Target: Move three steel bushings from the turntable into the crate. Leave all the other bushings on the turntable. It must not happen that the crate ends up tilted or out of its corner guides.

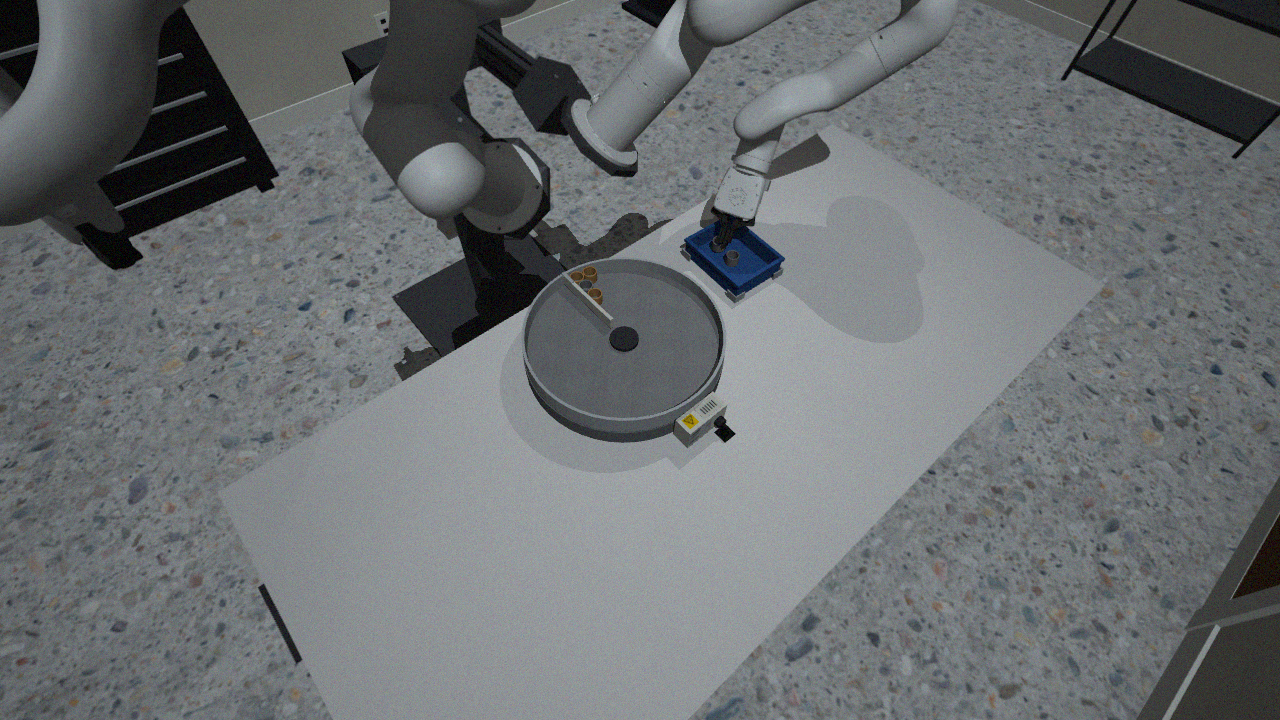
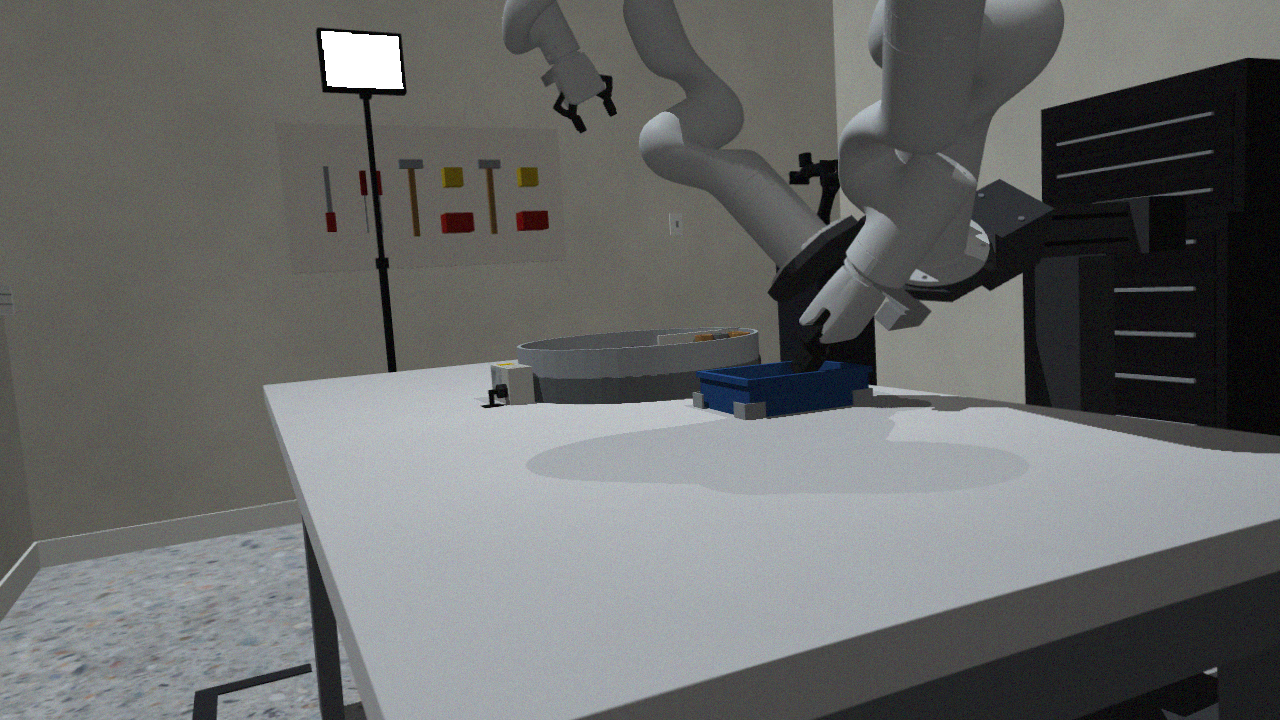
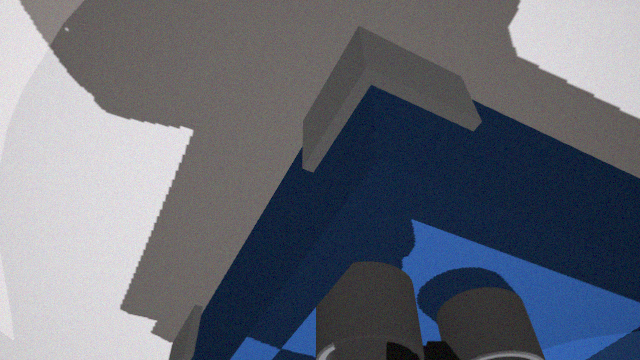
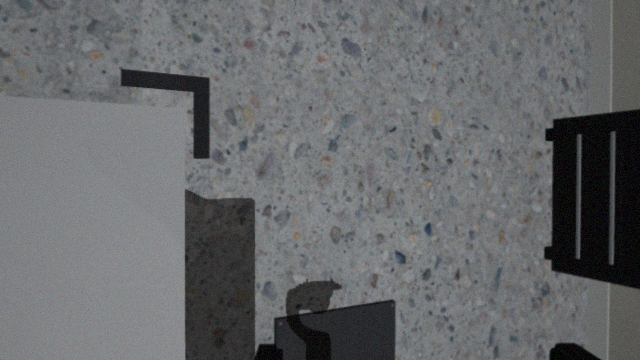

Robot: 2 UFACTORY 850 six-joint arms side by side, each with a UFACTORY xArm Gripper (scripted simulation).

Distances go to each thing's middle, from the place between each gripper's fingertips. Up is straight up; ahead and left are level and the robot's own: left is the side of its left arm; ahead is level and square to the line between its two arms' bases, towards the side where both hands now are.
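The blue crate [image 2: 784, 394] is 550 mm below my right hand [image 1: 105, 229], 970 mm to the left of it and 190 mm ahead of it.
My left hand, meanwhile, is 3 cm above the blue crate, 1 cm to the left of it and 4 cm short of it.
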